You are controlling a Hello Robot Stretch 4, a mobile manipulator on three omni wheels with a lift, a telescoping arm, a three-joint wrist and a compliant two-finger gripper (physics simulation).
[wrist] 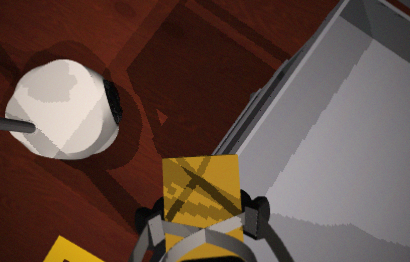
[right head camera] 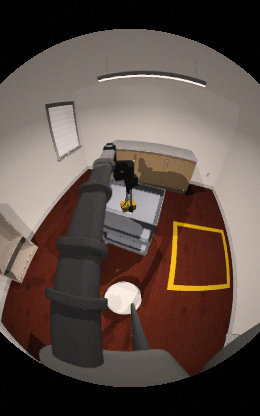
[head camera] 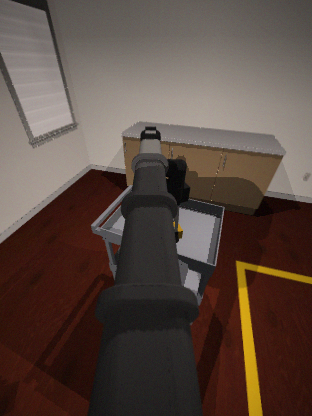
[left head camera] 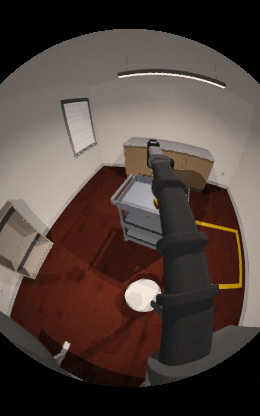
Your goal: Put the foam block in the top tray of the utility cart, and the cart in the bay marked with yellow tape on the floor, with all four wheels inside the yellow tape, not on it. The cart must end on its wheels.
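Observation:
The yellow foam block is held in my gripper, whose fingers are shut on its two sides. In the right head view, block and gripper hang over the near part of the utility cart's top tray. In the wrist view the block overlaps the tray's edge; its height above the tray is hard to tell. The grey cart stands upright, left of the bay's yellow tape, outside it. Its wheels are mostly hidden.
A wooden cabinet stands against the wall behind the cart. A white round object is low in front of the cart. A beige open shelf is at the left wall. My arm covers part of the cart.

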